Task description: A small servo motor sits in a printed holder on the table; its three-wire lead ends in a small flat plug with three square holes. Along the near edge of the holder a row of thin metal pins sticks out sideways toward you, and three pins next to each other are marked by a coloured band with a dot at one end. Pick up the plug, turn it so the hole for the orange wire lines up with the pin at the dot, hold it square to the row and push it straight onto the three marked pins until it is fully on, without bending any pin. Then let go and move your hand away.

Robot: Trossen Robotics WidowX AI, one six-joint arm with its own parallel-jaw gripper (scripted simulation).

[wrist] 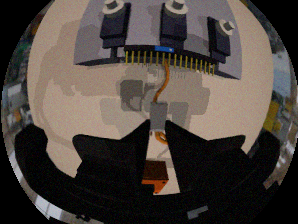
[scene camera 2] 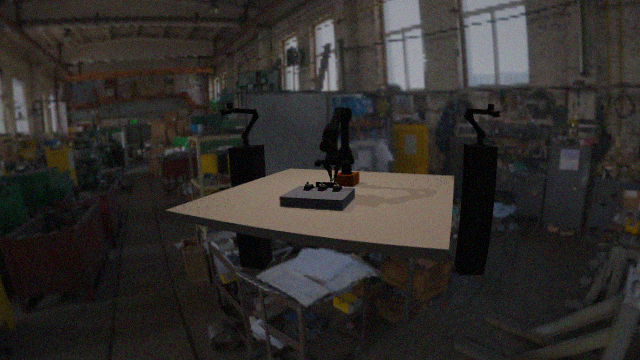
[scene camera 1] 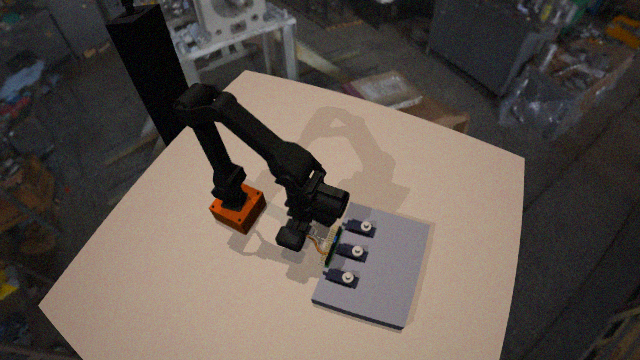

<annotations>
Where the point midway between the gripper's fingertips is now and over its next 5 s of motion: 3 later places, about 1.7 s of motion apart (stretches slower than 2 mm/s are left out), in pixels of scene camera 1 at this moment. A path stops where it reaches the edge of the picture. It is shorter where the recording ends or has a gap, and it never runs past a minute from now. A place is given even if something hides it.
My gripper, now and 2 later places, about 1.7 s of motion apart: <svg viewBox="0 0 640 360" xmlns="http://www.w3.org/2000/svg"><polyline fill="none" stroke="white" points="305,229 322,235 324,226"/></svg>
</annotations>
